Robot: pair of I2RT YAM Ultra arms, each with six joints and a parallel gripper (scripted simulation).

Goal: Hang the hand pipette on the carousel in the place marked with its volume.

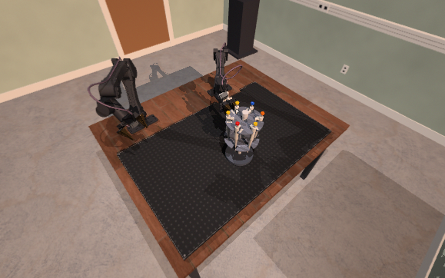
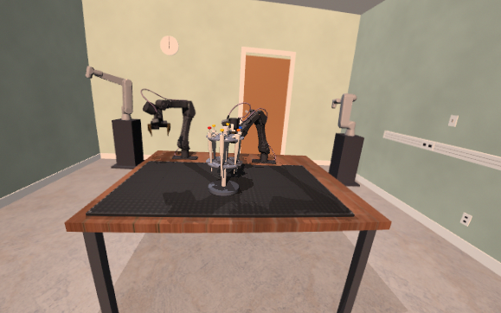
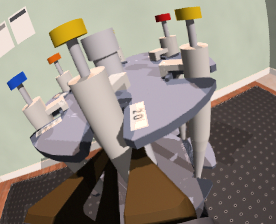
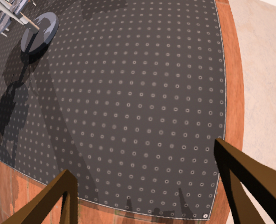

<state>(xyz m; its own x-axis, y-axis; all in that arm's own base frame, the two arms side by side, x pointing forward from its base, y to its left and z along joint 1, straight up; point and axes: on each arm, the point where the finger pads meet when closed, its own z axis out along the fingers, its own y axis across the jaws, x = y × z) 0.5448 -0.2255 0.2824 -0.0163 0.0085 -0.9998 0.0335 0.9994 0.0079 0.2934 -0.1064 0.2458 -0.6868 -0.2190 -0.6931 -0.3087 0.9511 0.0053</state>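
Now: left hand 20 mm above the pipette, 10 mm to the left of it and 10 mm short of it.
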